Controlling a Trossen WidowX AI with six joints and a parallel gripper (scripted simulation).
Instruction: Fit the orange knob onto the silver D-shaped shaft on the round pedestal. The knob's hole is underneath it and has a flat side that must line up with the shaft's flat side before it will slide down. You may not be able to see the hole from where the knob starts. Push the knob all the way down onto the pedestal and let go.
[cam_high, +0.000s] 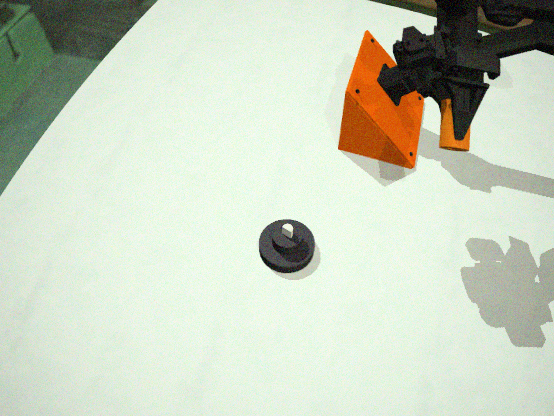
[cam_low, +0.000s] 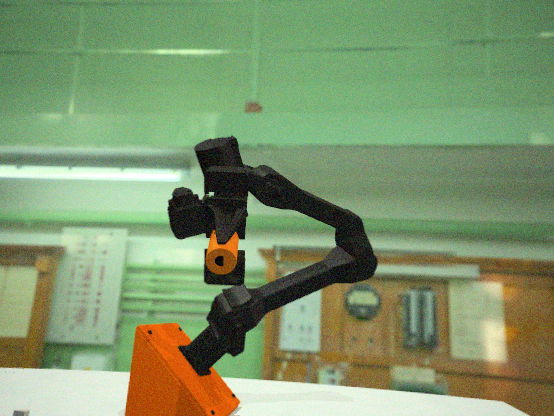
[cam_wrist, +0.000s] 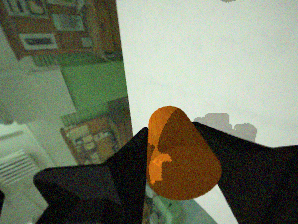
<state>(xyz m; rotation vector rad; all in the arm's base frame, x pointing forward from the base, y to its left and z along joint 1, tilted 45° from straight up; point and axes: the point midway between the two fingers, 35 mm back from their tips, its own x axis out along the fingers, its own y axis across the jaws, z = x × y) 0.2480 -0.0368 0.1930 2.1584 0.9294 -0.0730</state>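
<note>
Now: gripper tip 3 cm past the orange knob, 1 cm to the left of it and 2 cm below it. The rest, counted from my gripper tip: round pedestal (8 cm ahead, 19 cm to the right, 21 cm below).
</note>
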